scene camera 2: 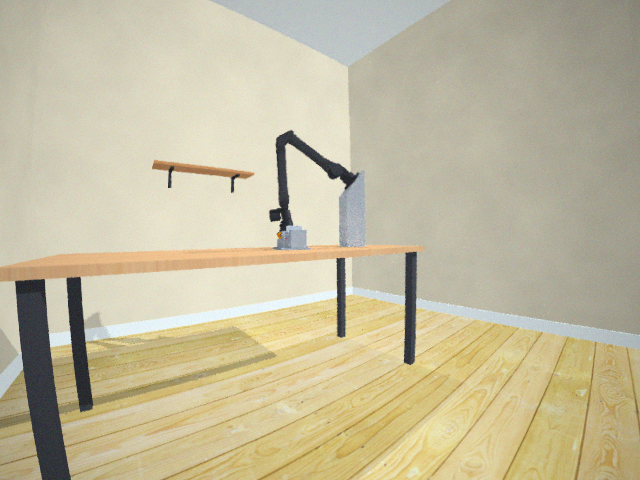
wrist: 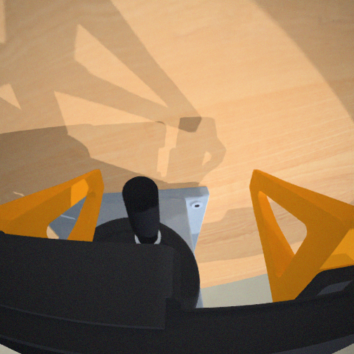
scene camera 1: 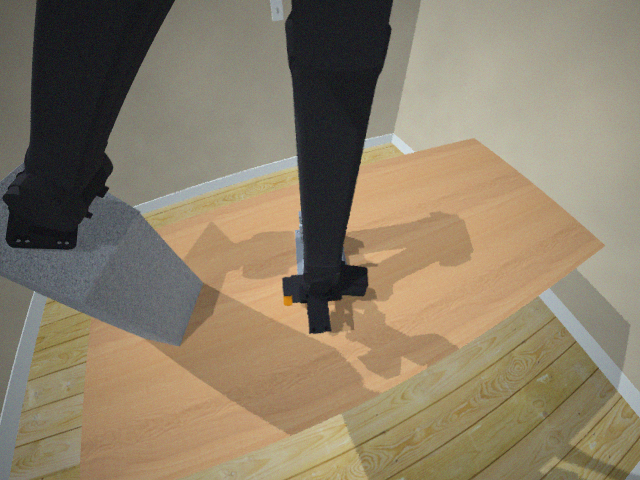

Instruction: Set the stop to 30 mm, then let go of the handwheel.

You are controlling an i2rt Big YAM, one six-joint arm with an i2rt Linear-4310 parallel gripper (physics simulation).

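Where they show: arm's base, origin of its link: (scene camera 2: pixel 352 181) (scene camera 1: pixel 47 213).
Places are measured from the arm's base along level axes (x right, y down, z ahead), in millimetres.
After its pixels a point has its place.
Observation:
The grey stop device (scene camera 1: pixel 299 250) @(x 54, y 406, z 412 mm) (scene camera 2: pixel 297 239) @(x 7, y 364, z 503 mm) (wrist: pixel 172 202) stands on the table, largely covered by the arm in scene camera 1. Its black handwheel (wrist: pixel 186 267) shows partly in the wrist view, its lower left behind the gripper housing. The black crank knob (wrist: pixel 141 202) sticks up from the wheel. My gripper (wrist: pixel 176 177) (scene camera 2: pixel 279 235) is open wide, with the knob between its orange fingers, nearer the left one and apart from both. In scene camera 1 one orange fingertip (scene camera 1: pixel 287 300) @(x 210, y 320, z 291 mm) shows beside the black wrist. The stop's position and any scale reading cannot be made out.
The wooden table (scene camera 1: pixel 465 191) @(x 195, y 416, z 1116 mm) (scene camera 2: pixel 155 261) @(x -99, y 417, z 1192 mm) bears a tall grey pedestal (scene camera 1: pixel 142 279) @(x 55, y 189, z 42 mm) (scene camera 2: pixel 352 217) @(x -47, y 237, z 82 mm), which carries the arm's base beside the device. A wooden shelf (scene camera 2: pixel 201 169) is on the wall behind the table. Arm shadows fall across the table top.

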